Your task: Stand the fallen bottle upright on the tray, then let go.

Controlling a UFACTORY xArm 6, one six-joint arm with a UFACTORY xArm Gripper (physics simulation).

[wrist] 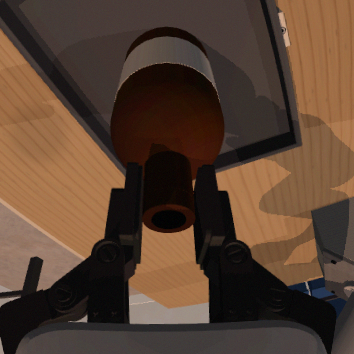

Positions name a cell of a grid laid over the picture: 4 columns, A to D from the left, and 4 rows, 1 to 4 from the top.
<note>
In view: my gripper (B3) and a brown bottle (B2).
</note>
